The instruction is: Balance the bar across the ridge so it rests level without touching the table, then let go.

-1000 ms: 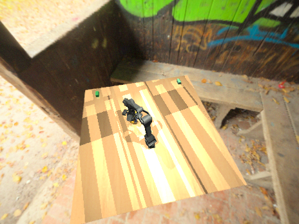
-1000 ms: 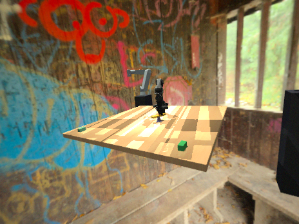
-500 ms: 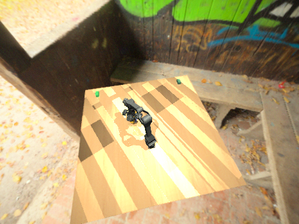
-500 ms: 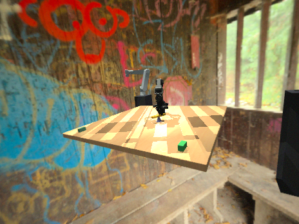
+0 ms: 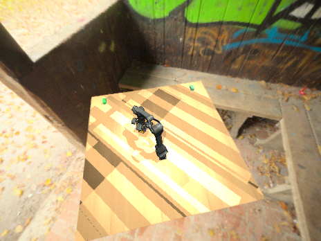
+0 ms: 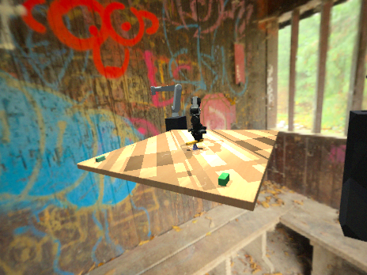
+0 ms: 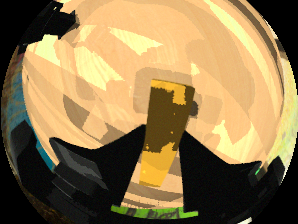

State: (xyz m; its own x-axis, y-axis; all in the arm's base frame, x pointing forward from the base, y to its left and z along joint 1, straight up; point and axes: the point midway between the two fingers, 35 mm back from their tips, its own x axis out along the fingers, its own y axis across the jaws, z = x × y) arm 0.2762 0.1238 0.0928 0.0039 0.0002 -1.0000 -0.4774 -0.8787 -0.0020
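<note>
Now: gripper tip 3 cm short of the bar and 1 cm to the left of it. From my gripper tip the other things lie so: green block (46 cm ahead, 38 cm to the left, 4 cm below).
</note>
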